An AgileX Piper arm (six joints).
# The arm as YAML. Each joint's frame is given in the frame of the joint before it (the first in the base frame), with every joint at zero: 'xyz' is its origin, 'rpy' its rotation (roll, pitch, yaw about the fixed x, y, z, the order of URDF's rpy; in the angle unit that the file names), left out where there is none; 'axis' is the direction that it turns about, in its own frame. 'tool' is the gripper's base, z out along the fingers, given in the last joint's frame.
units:
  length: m
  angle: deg
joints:
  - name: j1
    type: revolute
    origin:
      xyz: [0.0, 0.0, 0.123]
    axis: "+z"
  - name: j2
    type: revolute
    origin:
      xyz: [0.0, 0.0, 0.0]
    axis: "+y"
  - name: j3
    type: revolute
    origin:
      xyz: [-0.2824, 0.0, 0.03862]
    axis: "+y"
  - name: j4
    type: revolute
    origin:
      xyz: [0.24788, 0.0, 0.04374]
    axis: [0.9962, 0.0, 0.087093]
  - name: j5
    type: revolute
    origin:
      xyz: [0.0, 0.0, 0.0]
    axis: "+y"
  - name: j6
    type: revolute
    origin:
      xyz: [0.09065, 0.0, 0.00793]
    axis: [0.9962, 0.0, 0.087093]
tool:
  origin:
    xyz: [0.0, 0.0, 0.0]
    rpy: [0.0, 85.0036, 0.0]
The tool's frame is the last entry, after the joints.
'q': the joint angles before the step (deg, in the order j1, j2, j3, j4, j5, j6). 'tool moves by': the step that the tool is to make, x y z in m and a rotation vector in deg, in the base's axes. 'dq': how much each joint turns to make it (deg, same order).
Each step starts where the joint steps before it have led.
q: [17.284 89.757 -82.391 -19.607 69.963 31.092]
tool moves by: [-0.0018 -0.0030 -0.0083 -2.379 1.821 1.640]
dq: [-0.122 -0.041 1.883 -1.187 -0.008 -1.879]
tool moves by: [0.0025 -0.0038 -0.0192 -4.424 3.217 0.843]
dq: [-0.002 1.516 2.645 -3.157 0.021 -0.562]
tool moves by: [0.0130 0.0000 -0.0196 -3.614 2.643 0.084]
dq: [-0.010 3.892 -0.105 -2.804 -0.012 0.458]
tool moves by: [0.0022 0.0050 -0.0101 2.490 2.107 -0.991]
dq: [0.008 1.428 0.002 3.024 -0.006 0.363]
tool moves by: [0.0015 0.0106 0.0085 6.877 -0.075 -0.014]
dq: [-0.003 0.000 -2.613 6.939 0.000 -1.568]
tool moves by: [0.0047 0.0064 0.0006 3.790 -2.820 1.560]
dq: [0.006 -0.004 -0.104 2.851 -4.117 -1.078]
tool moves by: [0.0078 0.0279 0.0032 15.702 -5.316 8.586]
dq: [-0.012 0.007 -0.020 17.342 -10.687 -11.503]
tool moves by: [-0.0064 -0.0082 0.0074 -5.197 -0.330 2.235]
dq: [0.004 -1.507 0.013 -4.548 2.734 -1.503]
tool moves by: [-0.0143 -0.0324 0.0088 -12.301 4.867 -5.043]
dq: [-1.661 -2.122 0.094 -11.690 10.657 4.021]
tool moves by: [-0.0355 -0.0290 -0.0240 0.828 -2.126 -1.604]
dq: [-3.996 -8.349 15.124 0.028 -9.344 -0.383]
